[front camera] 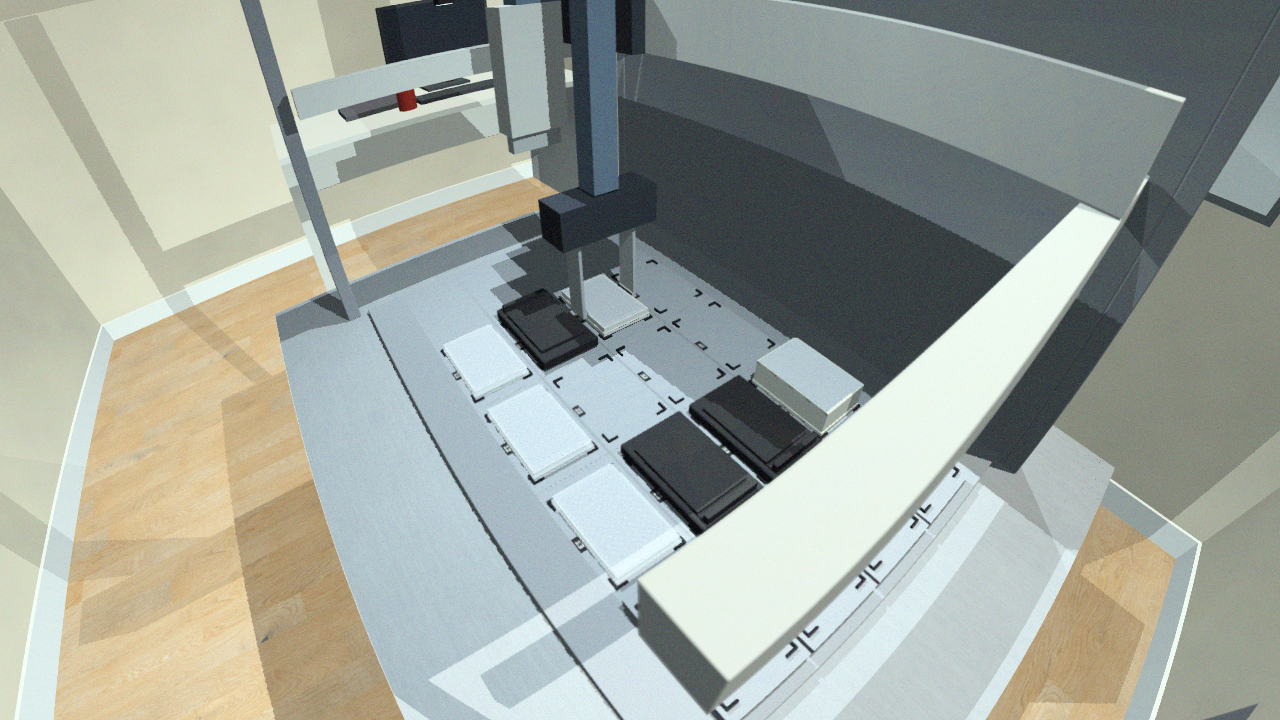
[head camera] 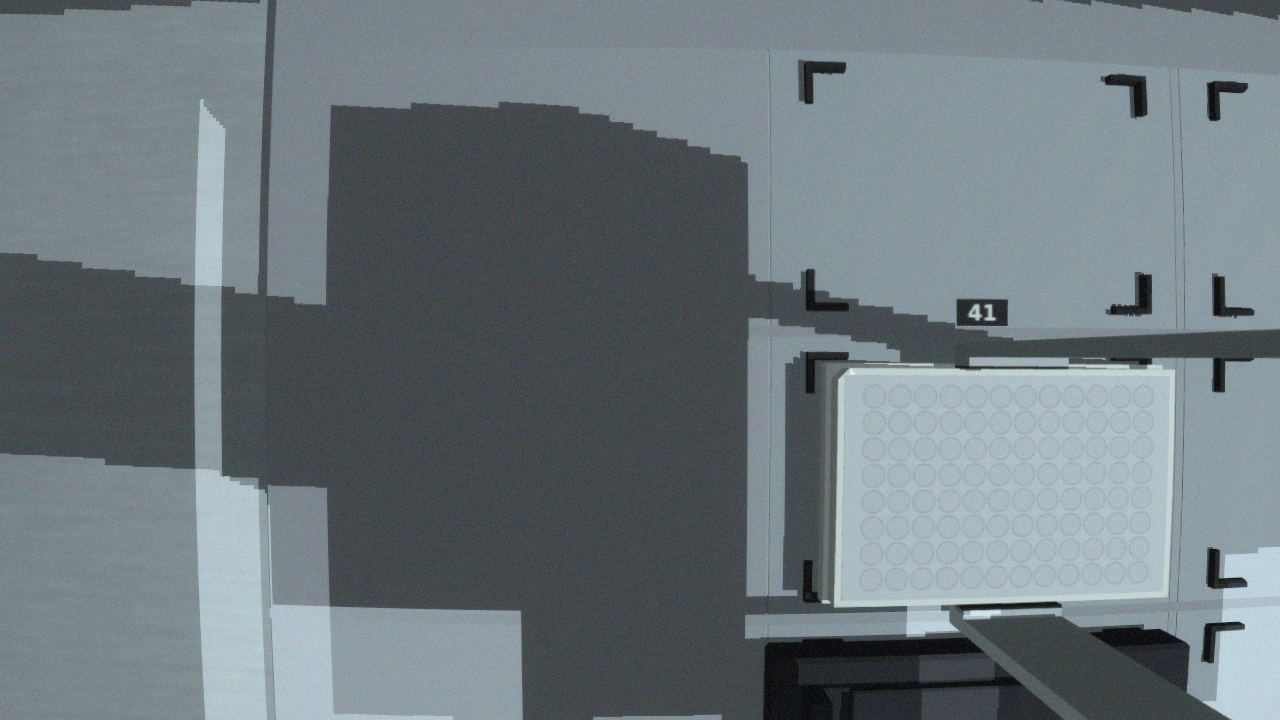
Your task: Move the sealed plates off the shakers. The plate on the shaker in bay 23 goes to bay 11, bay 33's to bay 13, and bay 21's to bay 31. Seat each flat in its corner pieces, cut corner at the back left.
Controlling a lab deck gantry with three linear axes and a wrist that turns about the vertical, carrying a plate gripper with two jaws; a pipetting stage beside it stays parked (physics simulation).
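Frame: origin at the robot's base, x right, y back, z down, level; millimetres.
Where they show: gripper, fingertip midpoint: (front camera: 603, 302) (head camera: 1001, 483); robot's base, origin of the base link: (front camera: 443, 351).
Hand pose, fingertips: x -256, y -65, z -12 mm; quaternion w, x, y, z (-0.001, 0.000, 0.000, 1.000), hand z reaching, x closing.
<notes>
Things, the pixels of their centre, and the offset from my fingertips. "spot": a spot on its surface instead.
- white sealed plate, body centre: (head camera: 1000, 483) (front camera: 603, 302) dx +0, dy +0, dz +0 mm
- bay 21, body centre: (front camera: 544, 324) dx +105, dy +5, dz -4 mm
- bay 11, surface spot: (front camera: 487, 358) spot: dx +210, dy -9, dz -2 mm
- bay 13, surface spot: (front camera: 617, 519) spot: dx +212, dy -332, dz -2 mm
- bay 23, body centre: (front camera: 692, 469) dx +105, dy -330, dz -4 mm
- bay 33, body centre: (front camera: 756, 425) dx -2, dy -330, dz -4 mm
- white plate, body centre: (front camera: 538, 428) dx +213, dy -163, dz +5 mm
- tall white block, body centre: (front camera: 807, 383) dx -108, dy -327, dz -9 mm
My gripper (front camera: 607, 304) (head camera: 1008, 486) is shut on a white sealed plate (front camera: 617, 307) (head camera: 1092, 501), with one jaw against each long side. The plate is low and looks level within bay 31's corner pieces. Its cut corner is at the back left. I cannot tell if its underside rests on the deck. The black shaker in bay 21 (front camera: 547, 326) (head camera: 868, 667) stands beside it with a bare top. White plates lie in bay 11 (front camera: 487, 358) and bay 13 (front camera: 617, 519). The shakers in bay 23 (front camera: 684, 461) and bay 33 (front camera: 747, 416) carry no plate.
Another white plate (front camera: 541, 429) lies between the plates in bays 11 and 13. A tall white block (front camera: 805, 376) stands behind the bay 33 shaker. The parked pipetting stage (front camera: 523, 76) hangs left of the gripper column. A pale beam (front camera: 877, 447) crosses the front view.
</notes>
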